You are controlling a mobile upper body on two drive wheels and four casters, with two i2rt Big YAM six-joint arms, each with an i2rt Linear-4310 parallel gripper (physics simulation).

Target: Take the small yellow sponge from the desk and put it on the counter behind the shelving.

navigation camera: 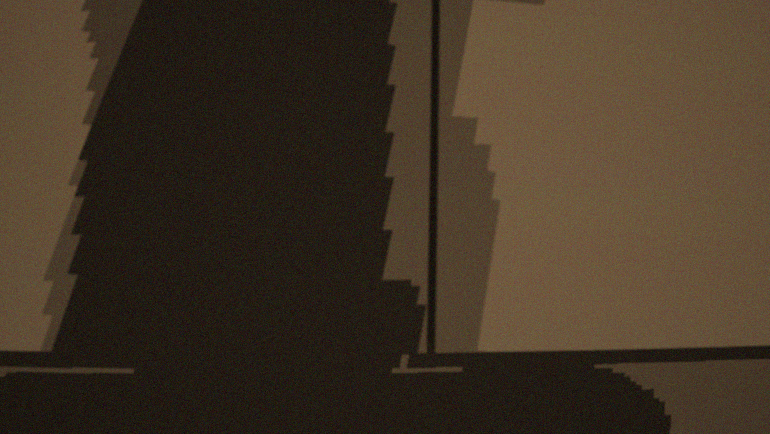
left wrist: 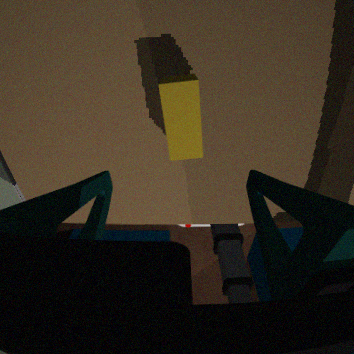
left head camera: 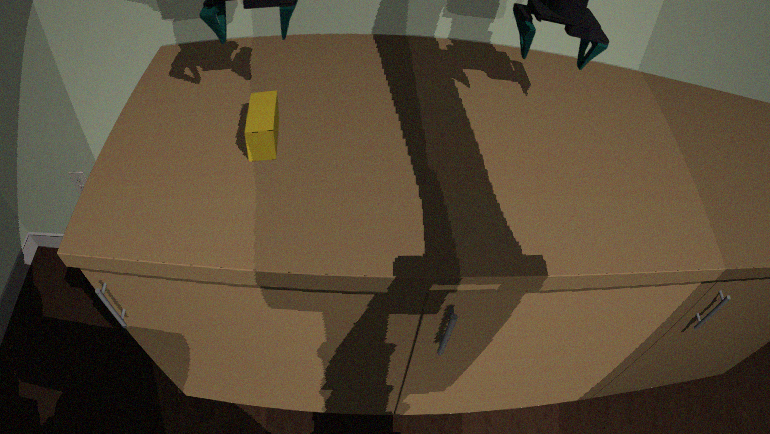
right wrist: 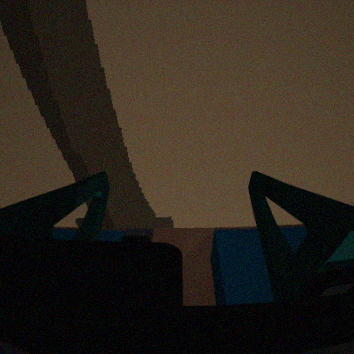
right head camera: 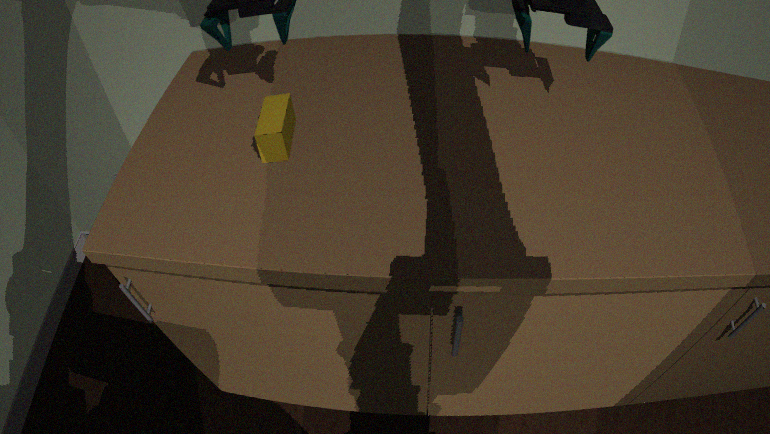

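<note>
The yellow sponge, a long block, rests on the wooden counter top, left of the middle in both head camera views. My left gripper is open and empty. It shows at the top edge of the head camera views, above the counter's far edge and apart from the sponge. My right gripper is open and empty, farther right, near the same edge. The shelving is not recognisable in these views.
Cabinet doors with metal handles form the front below the top. The navigation camera shows a door front close up. A pale wall stands at the left and beyond the counter. Dark arm shadows cross the top.
</note>
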